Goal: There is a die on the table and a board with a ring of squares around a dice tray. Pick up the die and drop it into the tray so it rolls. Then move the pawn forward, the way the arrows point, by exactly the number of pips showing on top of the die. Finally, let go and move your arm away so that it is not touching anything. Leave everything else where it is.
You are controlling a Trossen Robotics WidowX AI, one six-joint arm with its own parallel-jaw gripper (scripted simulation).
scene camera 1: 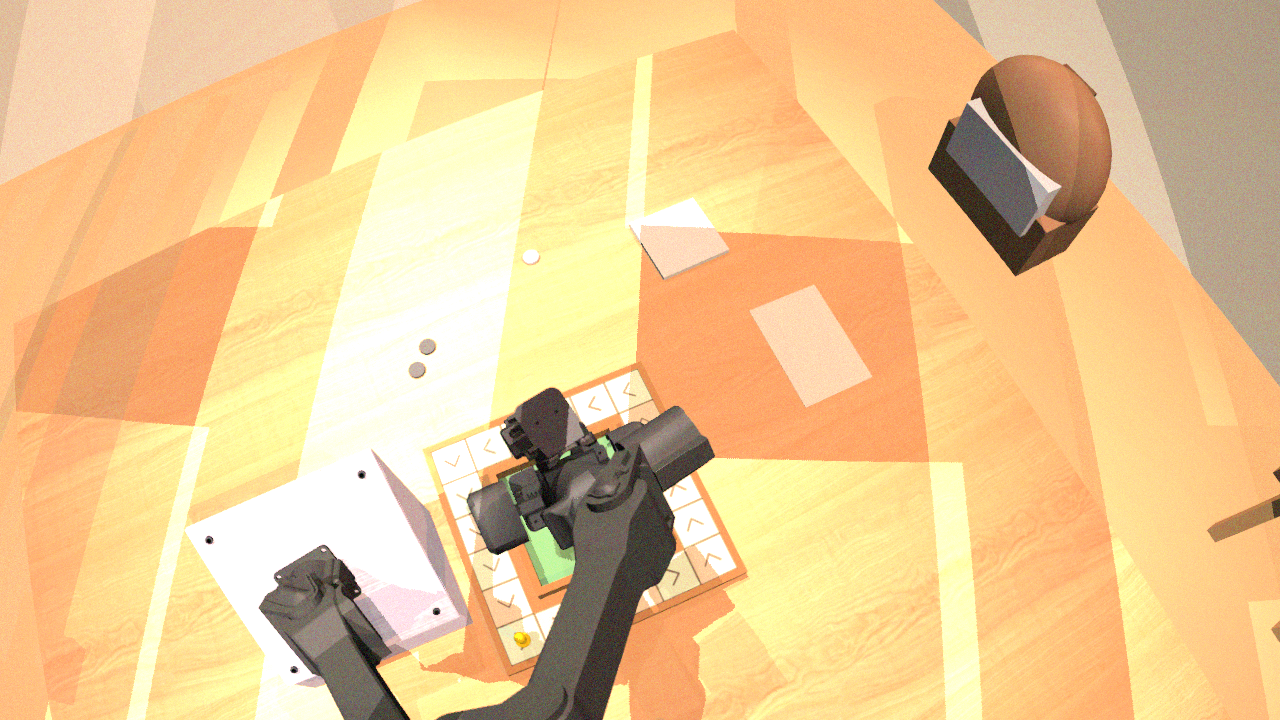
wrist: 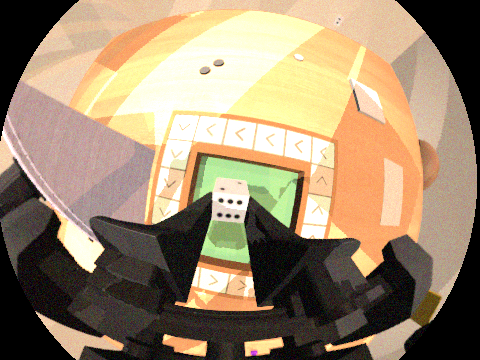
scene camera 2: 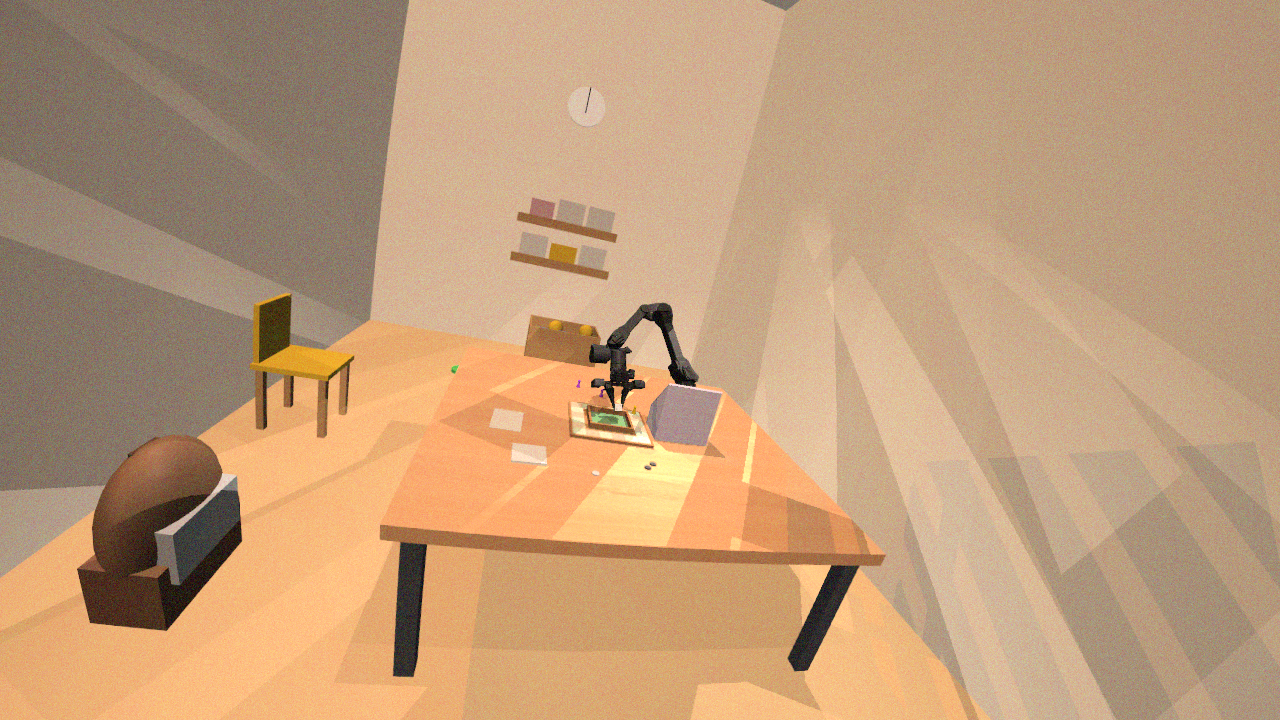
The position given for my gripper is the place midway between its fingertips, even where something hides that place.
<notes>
My gripper (scene camera 1: 550, 479) carries a white die (wrist: 230, 198). I also see a dice tray (scene camera 1: 551, 563).
My gripper also shows in the wrist view (wrist: 229, 198) and in scene camera 2 (scene camera 2: 617, 408). The dice tray also shows in the wrist view (wrist: 274, 189). Scene camera 1 does not show the white die, which is hidden by my gripper.
</notes>
